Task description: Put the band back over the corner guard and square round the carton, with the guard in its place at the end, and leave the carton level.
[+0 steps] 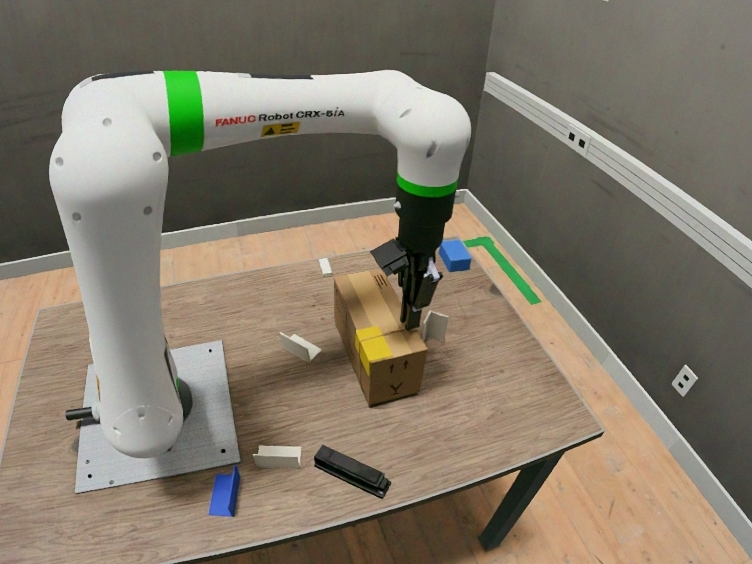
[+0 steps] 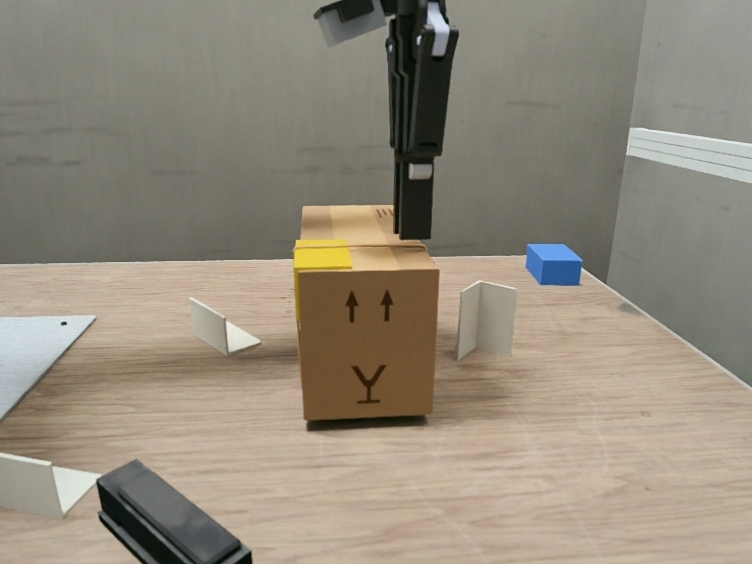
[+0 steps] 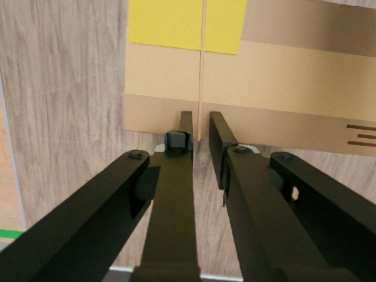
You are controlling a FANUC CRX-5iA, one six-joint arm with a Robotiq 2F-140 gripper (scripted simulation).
my gripper: image 1; image 2; image 3 200, 128
brown carton: image 1; image 2; image 3 296, 82
same spot on my gripper: [image 1: 418, 288] = [image 2: 411, 111]
same spot on brown carton: [image 1: 366, 299] = [image 2: 345, 222]
